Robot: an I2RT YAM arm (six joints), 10 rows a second.
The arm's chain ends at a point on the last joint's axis. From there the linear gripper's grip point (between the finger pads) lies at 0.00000 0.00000 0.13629 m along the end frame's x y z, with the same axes.
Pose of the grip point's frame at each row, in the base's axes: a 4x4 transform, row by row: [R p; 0 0 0 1], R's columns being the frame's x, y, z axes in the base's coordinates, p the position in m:
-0.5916 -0.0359 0.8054 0.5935; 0.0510 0.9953 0.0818 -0.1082; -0.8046 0.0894 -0.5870 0.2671; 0 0 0 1
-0.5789 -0.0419 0.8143 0.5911; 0.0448 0.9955 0.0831 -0.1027; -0.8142 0.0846 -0.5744 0.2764; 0 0 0 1
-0.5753 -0.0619 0.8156 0.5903; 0.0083 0.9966 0.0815 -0.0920; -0.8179 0.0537 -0.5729 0.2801; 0 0 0 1
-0.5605 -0.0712 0.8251 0.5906; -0.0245 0.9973 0.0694 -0.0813; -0.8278 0.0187 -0.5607 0.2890; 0 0 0 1
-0.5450 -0.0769 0.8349 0.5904; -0.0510 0.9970 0.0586 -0.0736; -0.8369 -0.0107 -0.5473 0.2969; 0 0 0 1
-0.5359 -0.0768 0.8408 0.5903; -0.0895 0.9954 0.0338 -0.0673; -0.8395 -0.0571 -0.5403 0.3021; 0 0 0 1
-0.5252 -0.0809 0.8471 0.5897; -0.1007 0.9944 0.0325 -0.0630; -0.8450 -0.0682 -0.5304 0.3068; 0 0 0 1
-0.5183 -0.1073 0.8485 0.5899; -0.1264 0.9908 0.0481 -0.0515; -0.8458 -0.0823 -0.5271 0.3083; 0 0 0 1
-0.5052 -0.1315 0.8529 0.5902; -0.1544 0.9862 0.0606 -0.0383; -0.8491 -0.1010 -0.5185 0.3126; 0 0 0 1
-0.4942 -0.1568 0.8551 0.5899; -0.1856 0.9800 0.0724 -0.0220; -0.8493 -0.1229 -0.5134 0.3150; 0 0 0 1
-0.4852 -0.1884 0.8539 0.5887; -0.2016 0.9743 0.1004 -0.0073; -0.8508 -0.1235 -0.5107 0.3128; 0 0 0 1
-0.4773 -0.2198 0.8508 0.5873; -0.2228 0.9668 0.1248 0.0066; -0.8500 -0.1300 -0.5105 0.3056; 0 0 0 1
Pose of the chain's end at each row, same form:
-0.5916 -0.0359 0.8054 0.4837; 0.0510 0.9953 0.0818 -0.1193; -0.8046 0.0894 -0.5870 0.3471; 0 0 0 1
-0.5789 -0.0419 0.8143 0.4801; 0.0448 0.9955 0.0831 -0.1140; -0.8142 0.0846 -0.5744 0.3547; 0 0 0 1
-0.5753 -0.0619 0.8156 0.4791; 0.0083 0.9966 0.0815 -0.1031; -0.8179 0.0537 -0.5729 0.3582; 0 0 0 1
-0.5605 -0.0712 0.8251 0.4781; -0.0245 0.9973 0.0694 -0.0908; -0.8278 0.0187 -0.5607 0.3654; 0 0 0 1
-0.5450 -0.0769 0.8349 0.4766; -0.0510 0.9970 0.0586 -0.0816; -0.8369 -0.0107 -0.5473 0.3715; 0 0 0 1
-0.5359 -0.0768 0.8408 0.4757; -0.0895 0.9954 0.0338 -0.0719; -0.8395 -0.0571 -0.5403 0.3757; 0 0 0 1
-0.5252 -0.0809 0.8471 0.4742; -0.1007 0.9944 0.0325 -0.0674; -0.8450 -0.0682 -0.5304 0.3791; 0 0 0 1
-0.5183 -0.1073 0.8485 0.4743; -0.1264 0.9908 0.0481 -0.0581; -0.8458 -0.0823 -0.5271 0.3801; 0 0 0 1
-0.5052 -0.1315 0.8529 0.4740; -0.1544 0.9862 0.0606 -0.0466; -0.8491 -0.1010 -0.5185 0.3833; 0 0 0 1
-0.4942 -0.1568 0.8551 0.4734; -0.1856 0.9800 0.0724 -0.0319; -0.8493 -0.1229 -0.5134 0.3850; 0 0 0 1
-0.4852 -0.1884 0.8539 0.4723; -0.2016 0.9743 0.1004 -0.0210; -0.8508 -0.1235 -0.5107 0.3824; 0 0 0 1
-0.4773 -0.2198 0.8508 0.4713; -0.2228 0.9668 0.1248 -0.0104; -0.8500 -0.1300 -0.5105 0.3752; 0 0 0 1

